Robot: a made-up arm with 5 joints. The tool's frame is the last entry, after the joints.
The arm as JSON. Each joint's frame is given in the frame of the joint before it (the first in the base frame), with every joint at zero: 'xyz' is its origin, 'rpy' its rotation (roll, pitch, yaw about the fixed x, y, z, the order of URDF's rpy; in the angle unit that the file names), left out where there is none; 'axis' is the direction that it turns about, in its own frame. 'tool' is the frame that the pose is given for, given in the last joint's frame.
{
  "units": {
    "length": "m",
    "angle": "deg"
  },
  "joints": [
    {
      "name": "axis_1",
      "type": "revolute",
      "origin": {
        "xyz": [
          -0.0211,
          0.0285,
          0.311
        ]
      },
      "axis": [
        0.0,
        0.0,
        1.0
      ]
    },
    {
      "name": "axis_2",
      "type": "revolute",
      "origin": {
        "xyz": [
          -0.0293,
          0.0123,
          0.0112
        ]
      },
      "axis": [
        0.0,
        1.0,
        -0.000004
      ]
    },
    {
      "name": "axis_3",
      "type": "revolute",
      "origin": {
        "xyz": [
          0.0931,
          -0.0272,
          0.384
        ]
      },
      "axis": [
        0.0,
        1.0,
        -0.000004
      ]
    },
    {
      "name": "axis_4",
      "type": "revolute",
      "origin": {
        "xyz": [
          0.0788,
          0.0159,
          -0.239
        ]
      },
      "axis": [
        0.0,
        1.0,
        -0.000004
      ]
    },
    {
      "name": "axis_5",
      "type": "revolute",
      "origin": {
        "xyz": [
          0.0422,
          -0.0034,
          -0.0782
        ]
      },
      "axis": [
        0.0,
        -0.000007,
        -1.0
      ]
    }
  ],
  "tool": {
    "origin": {
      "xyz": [
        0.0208,
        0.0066,
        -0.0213
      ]
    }
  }
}
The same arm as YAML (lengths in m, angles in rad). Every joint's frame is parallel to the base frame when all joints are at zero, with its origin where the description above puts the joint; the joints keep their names.
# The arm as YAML. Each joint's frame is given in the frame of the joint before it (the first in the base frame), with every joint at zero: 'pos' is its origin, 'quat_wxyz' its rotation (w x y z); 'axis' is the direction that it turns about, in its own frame. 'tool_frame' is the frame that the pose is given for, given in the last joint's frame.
length_unit: m
angle_unit: rad
joints:
  - joint: axis_1
    pos: [-0.0211, 0.0285, 0.311]
    quat_wxyz: [1.0, 0.0, 0.0, 0.0]
    axis: [0.0, 0.0, 1.0]
  - joint: axis_2
    pos: [-0.0293, 0.0123, 0.0112]
    quat_wxyz: [1.0, 0.0, 0.0, 0.0]
    axis: [0.0, 1.0, 0.0]
  - joint: axis_3
    pos: [0.0931, -0.0272, 0.384]
    quat_wxyz: [1.0, 0.0, 0.0, 0.0]
    axis: [0.0, 1.0, 0.0]
  - joint: axis_4
    pos: [0.0788, 0.0159, -0.239]
    quat_wxyz: [1.0, 0.0, 0.0, 0.0]
    axis: [0.0, 1.0, 0.0]
  - joint: axis_5
    pos: [0.0422, -0.0034, -0.0782]
    quat_wxyz: [1.0, 0.0, 0.0, 0.0]
    axis: [0.0, 0.0, -1.0]
tool_frame:
  pos: [0.0208, 0.0066, -0.0213]
  quat_wxyz: [1.0, 0.0, 0.0, 0.0]

